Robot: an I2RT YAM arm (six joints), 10 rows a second.
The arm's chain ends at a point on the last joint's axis. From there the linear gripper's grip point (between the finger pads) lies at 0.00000 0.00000 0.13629 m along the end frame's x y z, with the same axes.
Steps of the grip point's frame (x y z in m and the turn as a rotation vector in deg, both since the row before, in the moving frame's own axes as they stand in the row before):
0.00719, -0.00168, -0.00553, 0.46, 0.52, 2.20
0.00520, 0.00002, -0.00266, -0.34, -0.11, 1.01
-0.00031, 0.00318, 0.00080, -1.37, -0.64, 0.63
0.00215, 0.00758, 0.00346, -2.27, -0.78, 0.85
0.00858, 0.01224, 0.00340, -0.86, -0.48, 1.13
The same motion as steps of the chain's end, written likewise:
0.00593, -0.00061, -0.00552, 0.46, 0.52, 2.20
0.00547, -0.00079, -0.00266, -0.34, -0.11, 1.01
0.00123, -0.00007, 0.00085, -1.37, -0.64, 0.63
0.00404, 0.00220, 0.00358, -2.27, -0.78, 0.85
0.00974, 0.01021, 0.00342, -0.86, -0.48, 1.13

